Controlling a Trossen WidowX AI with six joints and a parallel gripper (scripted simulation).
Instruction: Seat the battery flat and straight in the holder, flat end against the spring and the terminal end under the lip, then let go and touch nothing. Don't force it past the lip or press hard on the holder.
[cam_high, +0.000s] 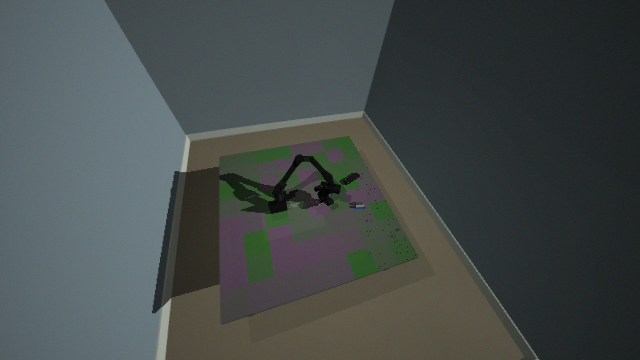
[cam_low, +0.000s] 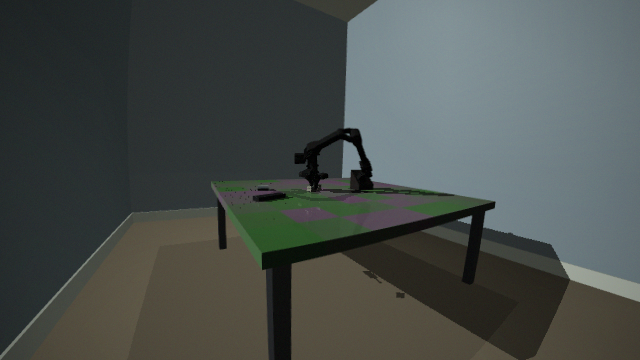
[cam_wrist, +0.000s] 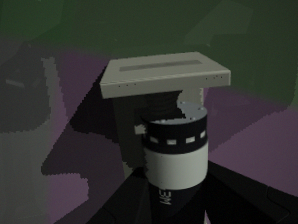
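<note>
My gripper tip is 1 cm below the battery. The rest, counted from my gripper tip: remote control (33 cm ahead, 13 cm to the left, 1 cm above); then battery blister card (27 cm ahead, 13 cm to the right).
</note>
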